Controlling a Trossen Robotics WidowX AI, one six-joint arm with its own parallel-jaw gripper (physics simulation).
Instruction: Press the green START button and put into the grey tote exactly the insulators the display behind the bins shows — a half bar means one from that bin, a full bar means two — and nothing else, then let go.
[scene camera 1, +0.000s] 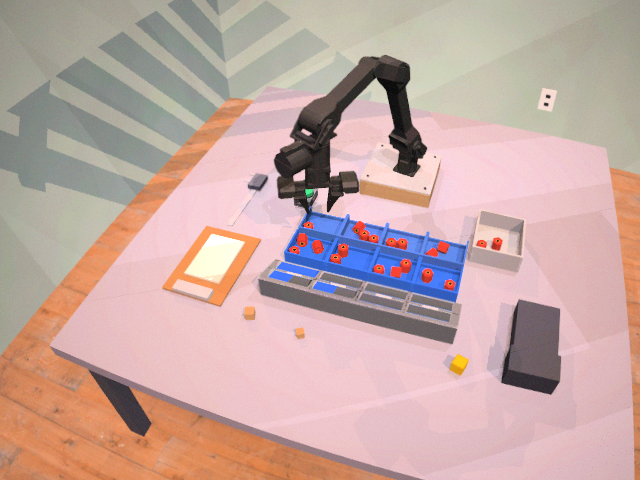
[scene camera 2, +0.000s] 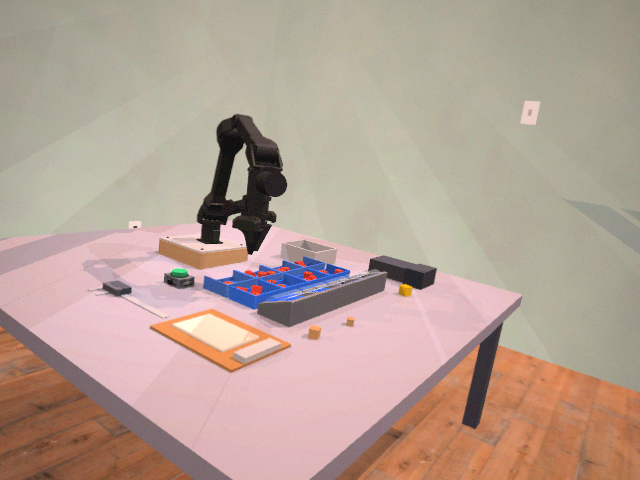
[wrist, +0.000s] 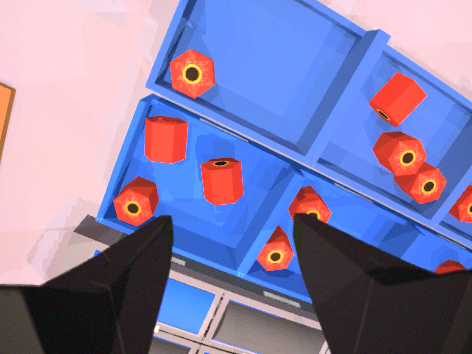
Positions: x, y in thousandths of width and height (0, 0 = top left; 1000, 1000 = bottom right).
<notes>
I see my gripper (scene camera 1: 496, 443), a grey tote (scene camera 1: 765, 470) and a grey display bar (wrist: 482, 806).
My gripper also shows in scene camera 2 (scene camera 2: 396, 526) and in the wrist view (wrist: 495, 637).
</notes>
